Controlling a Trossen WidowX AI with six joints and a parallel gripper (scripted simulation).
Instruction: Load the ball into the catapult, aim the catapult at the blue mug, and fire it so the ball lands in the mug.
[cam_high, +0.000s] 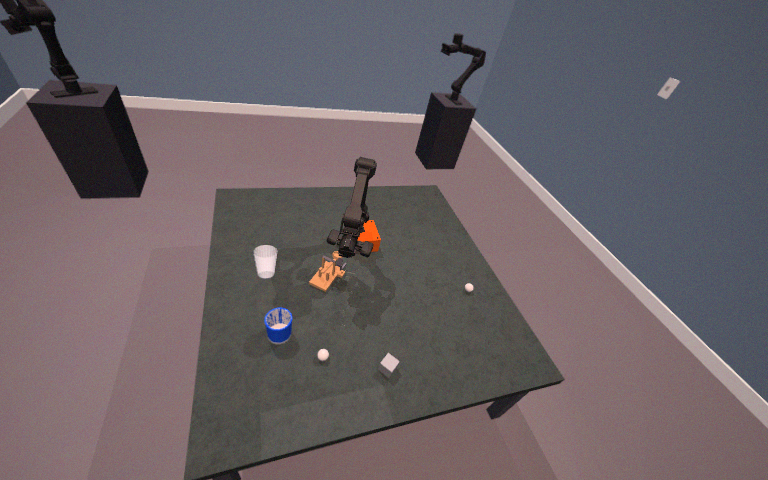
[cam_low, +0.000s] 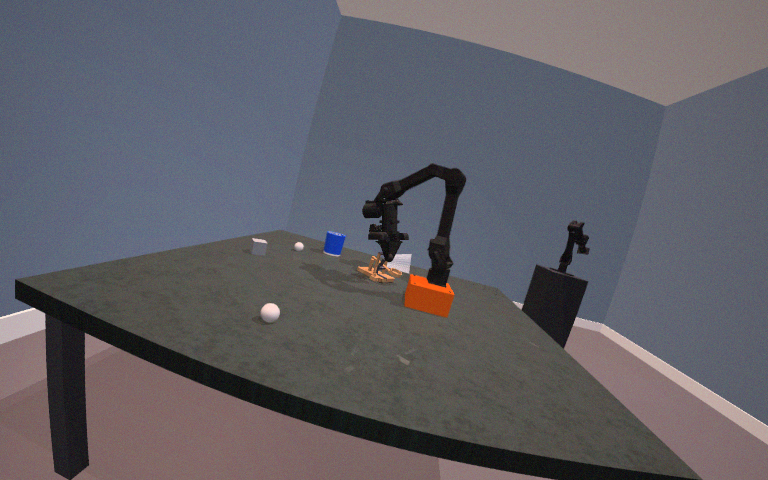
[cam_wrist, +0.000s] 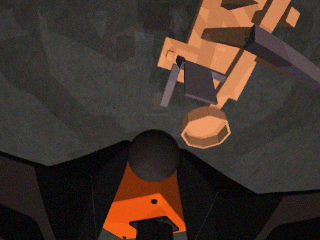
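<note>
My gripper tip is now 6 cm to the left of the wooden catapult, 5 cm above it and 2 cm short of it. Round my gripper tip: blue mug (31 cm to the right, 28 cm ahead, 7 cm below); grey cube (49 cm ahead, 8 cm below, 5 cm to the left); black ball (1 cm above).
</note>
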